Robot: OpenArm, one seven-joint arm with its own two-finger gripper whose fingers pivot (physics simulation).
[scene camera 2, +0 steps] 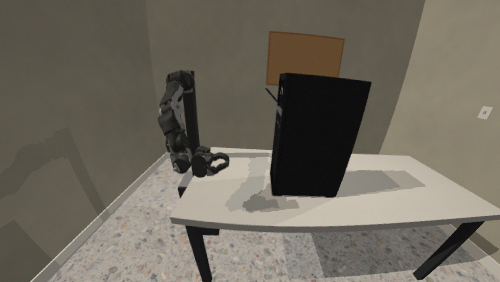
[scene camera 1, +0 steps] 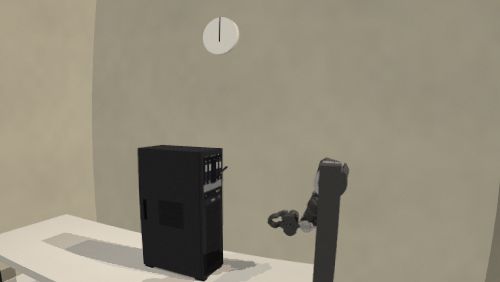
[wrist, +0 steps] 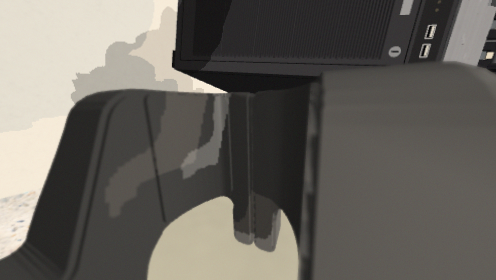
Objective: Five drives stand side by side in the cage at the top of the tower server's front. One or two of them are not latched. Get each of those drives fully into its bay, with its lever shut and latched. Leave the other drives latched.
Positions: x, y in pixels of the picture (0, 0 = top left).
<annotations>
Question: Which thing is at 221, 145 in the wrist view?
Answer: My gripper.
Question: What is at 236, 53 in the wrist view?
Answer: A black tower server.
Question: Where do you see a black tower server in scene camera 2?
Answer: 314, 138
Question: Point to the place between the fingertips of my gripper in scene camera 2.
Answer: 228, 161
</annotations>
